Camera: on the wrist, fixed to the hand. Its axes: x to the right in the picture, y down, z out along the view.
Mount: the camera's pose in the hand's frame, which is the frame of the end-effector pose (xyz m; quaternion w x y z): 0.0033 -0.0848 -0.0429 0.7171 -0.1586 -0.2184 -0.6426
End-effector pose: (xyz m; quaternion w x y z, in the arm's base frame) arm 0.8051 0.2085 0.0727 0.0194 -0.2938 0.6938 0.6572
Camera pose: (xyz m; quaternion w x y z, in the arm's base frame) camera 0.8545 0.1707 0.0008 0.5412 -0.5161 0.2003 0.6330
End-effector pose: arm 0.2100 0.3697 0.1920 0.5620 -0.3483 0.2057 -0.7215
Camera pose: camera 0.1215 0.3865 0.2224 0.0709 0.6286 0.0846 0.7698
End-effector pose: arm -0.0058 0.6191 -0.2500 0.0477 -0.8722 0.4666 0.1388
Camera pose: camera 0.0746 0.6548 -0.2138 0.0870 -0.9025 -0.2583 0.3334
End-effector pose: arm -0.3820 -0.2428 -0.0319 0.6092 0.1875 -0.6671 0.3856
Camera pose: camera -0.2929 -0.2638 -0.0062 0.5687 0.5507 -0.5521 -0.2617
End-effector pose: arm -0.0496 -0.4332 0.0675 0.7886 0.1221 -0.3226 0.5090
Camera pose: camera 0.0426 -0.4468 0.0484 0.8415 0.2810 -0.4058 -0.2196
